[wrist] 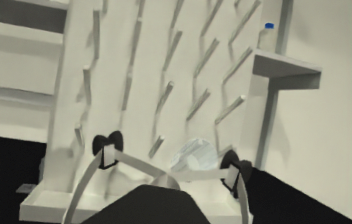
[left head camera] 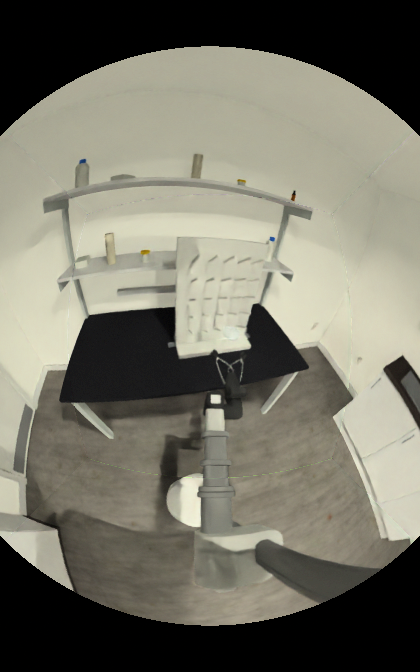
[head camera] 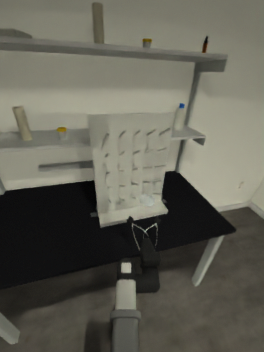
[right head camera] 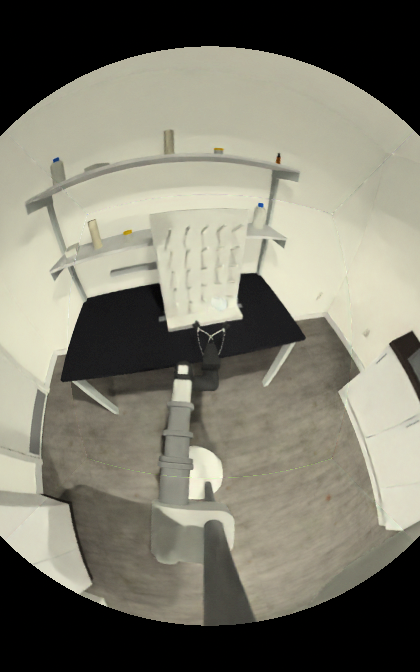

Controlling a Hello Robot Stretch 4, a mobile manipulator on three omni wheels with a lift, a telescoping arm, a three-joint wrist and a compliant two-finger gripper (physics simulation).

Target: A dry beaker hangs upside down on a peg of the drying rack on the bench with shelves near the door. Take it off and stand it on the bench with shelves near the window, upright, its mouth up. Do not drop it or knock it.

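Frame: origin at the robot's base, x ahead, y left, z up, level; centimetres.
Seen in the pictures: gripper, fingertip midpoint: [wrist: 172,153] [head camera: 143,217].
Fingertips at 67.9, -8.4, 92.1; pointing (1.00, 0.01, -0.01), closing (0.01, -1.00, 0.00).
Observation:
A point is followed by its place in that frame, as x, y, z.
The clear beaker [head camera: 147,200] {84.2, -12.2, 89.3} [left head camera: 231,333] [right head camera: 219,303] [wrist: 195,154] {84.0, -12.4, 88.9} hangs on a low peg at the lower right of the white drying rack [head camera: 100,170] {88.8, 15.4, 106.8} [left head camera: 182,300] [right head camera: 200,215] [wrist: 65,115] {88.6, 16.3, 91.2}. Its round base faces the wrist camera, and its mouth is hidden. My gripper [head camera: 144,220] {67.9, -8.4, 92.1} [left head camera: 229,354] [right head camera: 211,325] [wrist: 172,153] {67.9, -8.4, 92.1} is open and empty, in front of the rack's lower part. In the wrist view the right fingertip stands just right of the beaker and the left one well to its left. The fingers are apart from the beaker.
The rack stands on the black bench [head camera: 45,225] {77.9, 49.8, 73.5} [left head camera: 115,350] [right head camera: 115,340]. Other pegs stick out above and left of the beaker. A bottle with a blue cap [head camera: 180,119] {131.3, -38.0, 126.9} [wrist: 267,39] {131.4, -37.2, 129.3} stands on the lower shelf [wrist: 287,67] {122.0, -43.0, 117.2}, right of the rack. Cabinets [left head camera: 395,425] stand at the right.

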